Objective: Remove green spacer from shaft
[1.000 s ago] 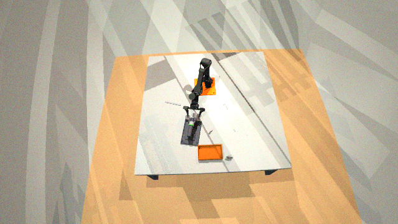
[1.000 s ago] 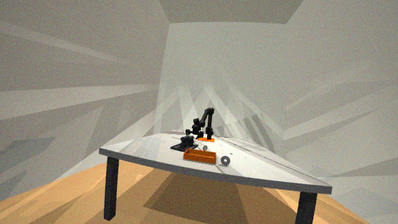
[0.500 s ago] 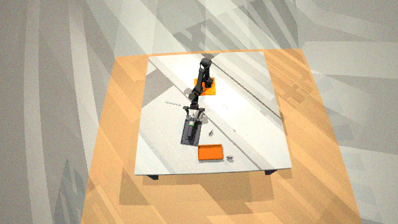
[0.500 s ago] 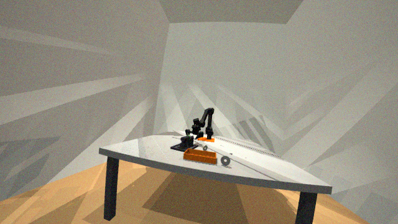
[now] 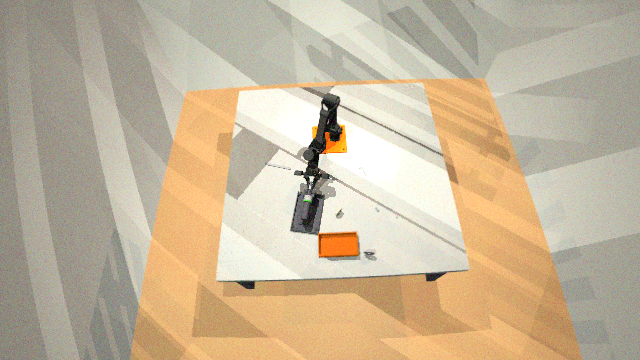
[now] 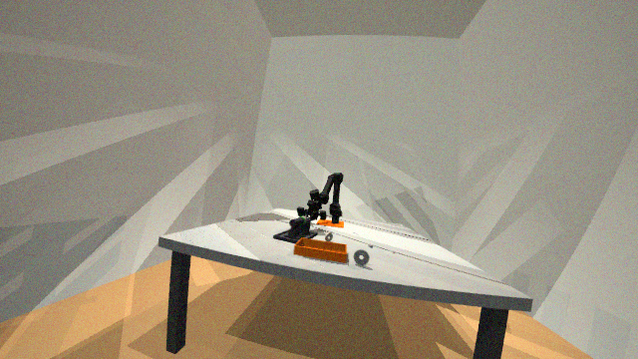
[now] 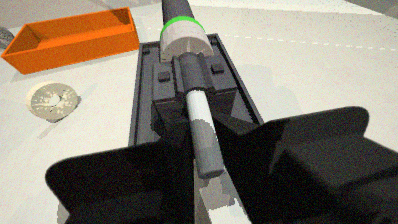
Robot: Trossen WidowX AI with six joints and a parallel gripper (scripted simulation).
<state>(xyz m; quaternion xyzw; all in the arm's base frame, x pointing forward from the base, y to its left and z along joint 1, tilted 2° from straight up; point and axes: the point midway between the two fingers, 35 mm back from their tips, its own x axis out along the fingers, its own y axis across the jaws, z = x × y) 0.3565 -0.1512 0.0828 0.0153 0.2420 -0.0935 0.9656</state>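
Now: the grey shaft 30 mm ahead of my gripper tip, 20 mm above it and 10 mm to the right of it. Also, from my gripper tip: grey spacer: 50 mm ahead, 20 mm above, 10 mm to the right; then green spacer: 80 mm ahead, 20 mm to the right, 20 mm above; then baseplate: 110 mm ahead, 20 mm to the right, 10 mm below.
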